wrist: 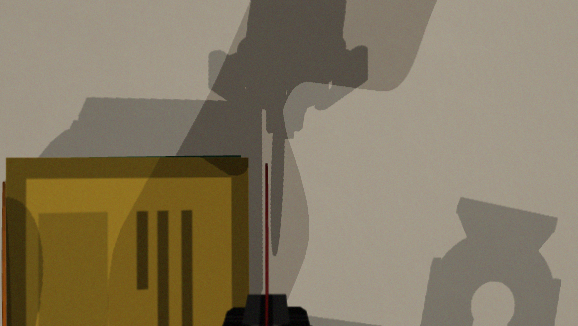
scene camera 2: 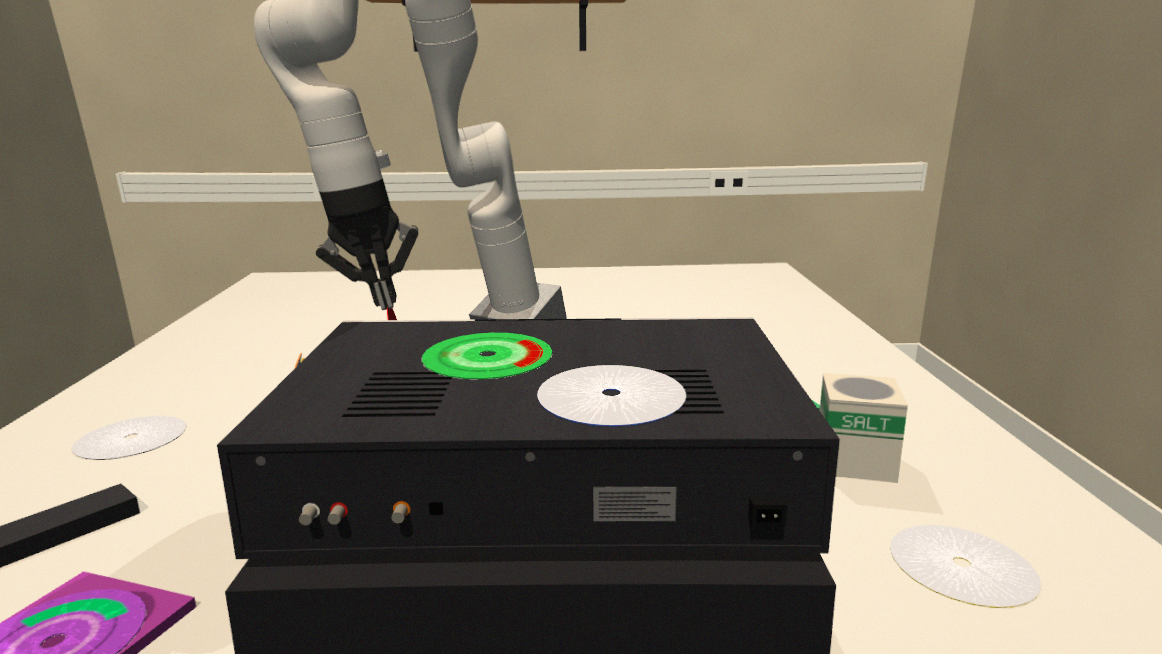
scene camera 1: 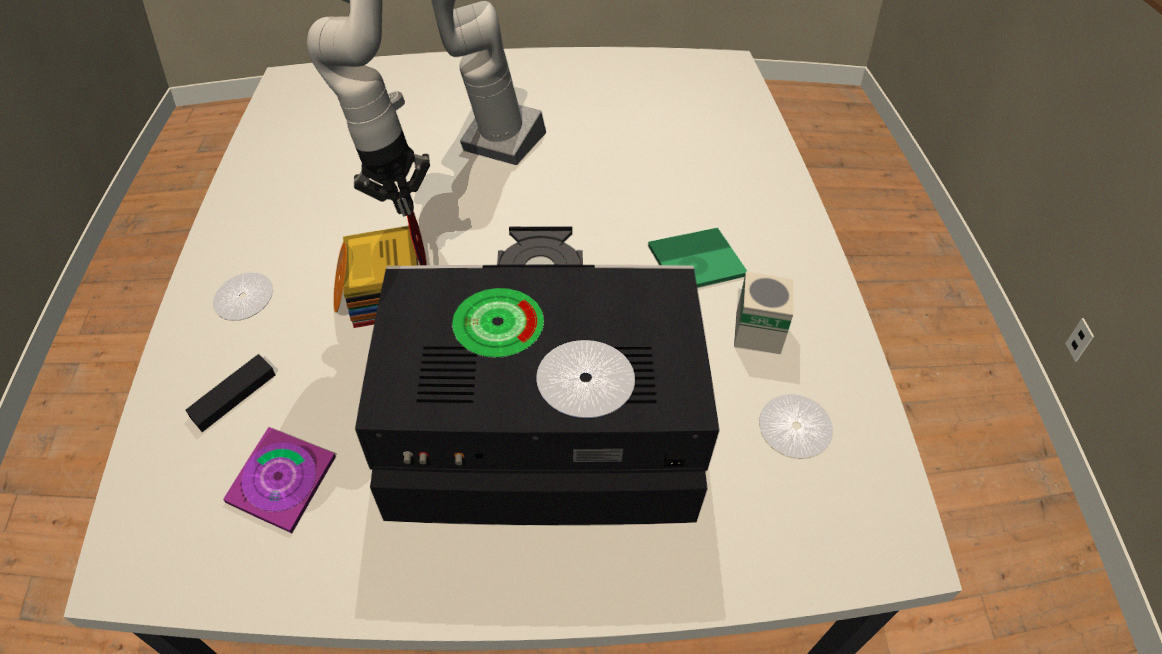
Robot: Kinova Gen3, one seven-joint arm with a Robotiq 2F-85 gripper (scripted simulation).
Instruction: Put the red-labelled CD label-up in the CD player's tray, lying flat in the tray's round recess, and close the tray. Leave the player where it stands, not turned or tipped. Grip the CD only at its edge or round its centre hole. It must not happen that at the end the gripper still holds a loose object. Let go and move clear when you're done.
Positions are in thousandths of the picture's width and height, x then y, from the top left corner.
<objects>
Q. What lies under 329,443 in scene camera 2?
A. My gripper.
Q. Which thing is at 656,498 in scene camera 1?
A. A salt box.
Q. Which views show the salt box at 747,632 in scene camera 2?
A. Scene camera 2 and scene camera 1 only.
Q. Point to a black CD player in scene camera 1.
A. At 367,612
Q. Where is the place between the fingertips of my gripper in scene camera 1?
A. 351,325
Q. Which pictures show the black CD player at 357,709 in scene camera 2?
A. Scene camera 2 and scene camera 1 only.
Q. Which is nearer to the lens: the salt box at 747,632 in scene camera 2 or the black CD player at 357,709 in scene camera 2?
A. The black CD player.
</objects>
